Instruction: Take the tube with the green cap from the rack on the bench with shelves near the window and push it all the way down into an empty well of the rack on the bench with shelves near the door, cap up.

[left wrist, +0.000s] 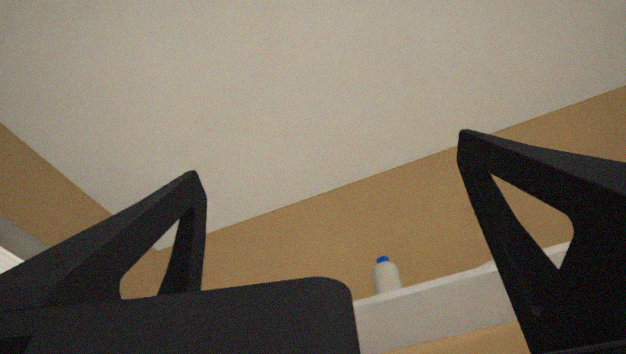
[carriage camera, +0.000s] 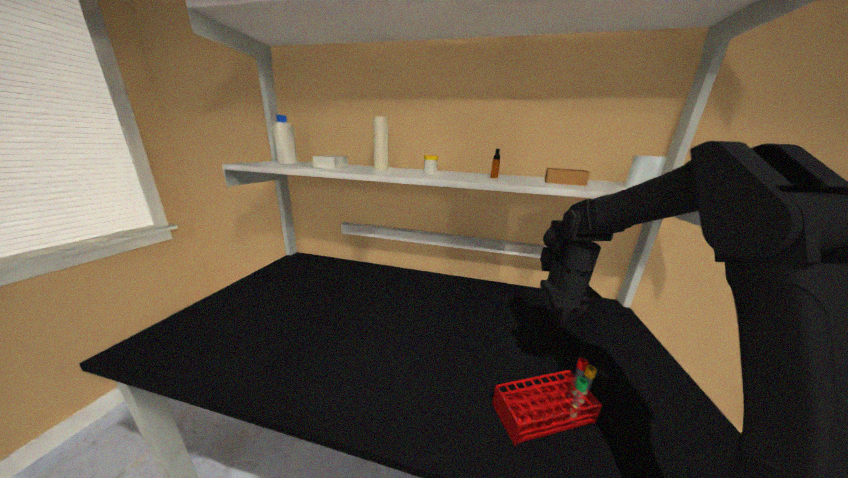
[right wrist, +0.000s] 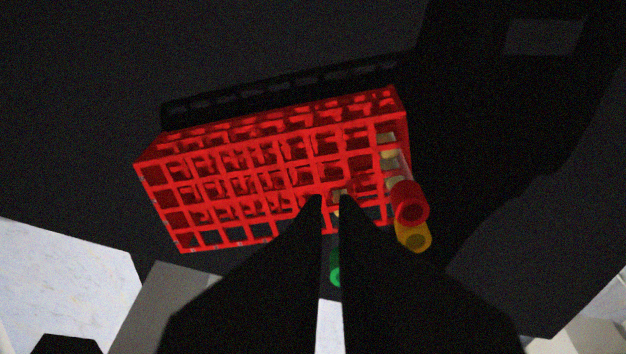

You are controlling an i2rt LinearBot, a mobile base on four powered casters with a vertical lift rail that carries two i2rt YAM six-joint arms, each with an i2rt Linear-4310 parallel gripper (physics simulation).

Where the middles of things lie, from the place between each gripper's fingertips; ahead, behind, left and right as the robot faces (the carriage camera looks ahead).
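Scene:
Measured from the red tube rack (carriage camera: 529, 415), my left hand is 28 cm short of it and 65 cm to the left of it, and it is 54 cm above the rack.
My right hand, for its part, is 40 mm to the right of the red tube rack and 80 mm past it, and 150 mm above it.

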